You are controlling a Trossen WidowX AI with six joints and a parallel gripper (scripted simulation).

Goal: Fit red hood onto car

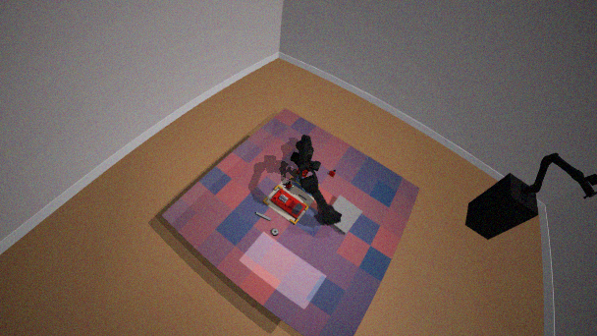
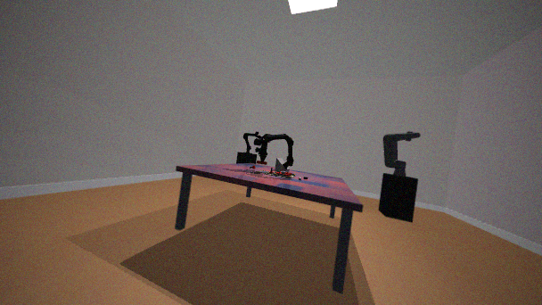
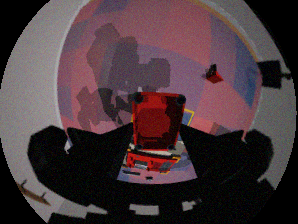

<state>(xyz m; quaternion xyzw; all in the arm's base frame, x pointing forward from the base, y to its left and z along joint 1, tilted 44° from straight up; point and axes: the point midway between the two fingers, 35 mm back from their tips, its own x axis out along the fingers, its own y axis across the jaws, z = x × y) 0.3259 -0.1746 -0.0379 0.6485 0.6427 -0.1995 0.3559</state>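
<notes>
Right now my gripper tip is 10 mm above the red hood. Round my gripper tip: thin grey stick: 390 mm to the left, 90 mm below, 20 mm ahead.
</notes>
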